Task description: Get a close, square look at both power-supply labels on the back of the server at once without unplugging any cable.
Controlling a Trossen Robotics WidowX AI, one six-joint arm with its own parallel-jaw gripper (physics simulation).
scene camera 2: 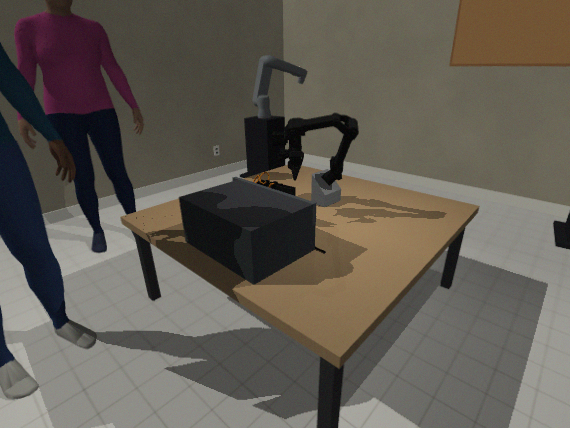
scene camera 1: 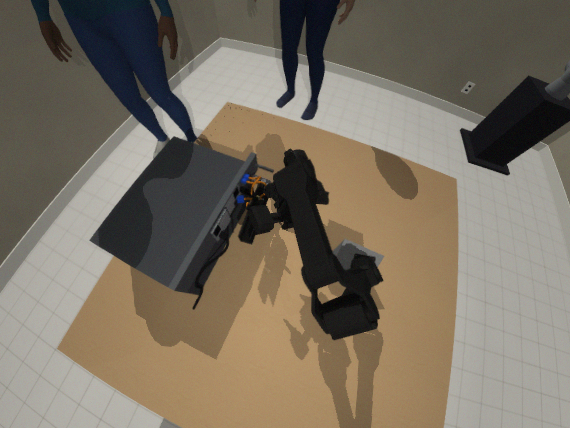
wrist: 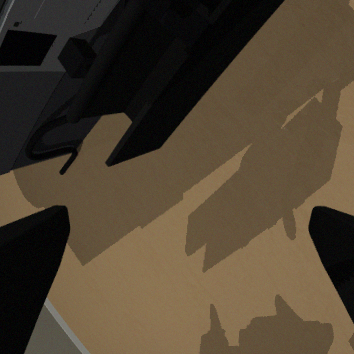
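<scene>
Open and holding nothing: my gripper (scene camera 1: 269, 230). A black block (wrist: 154, 68) is visible together with the gripper (wrist: 192, 219).
</scene>
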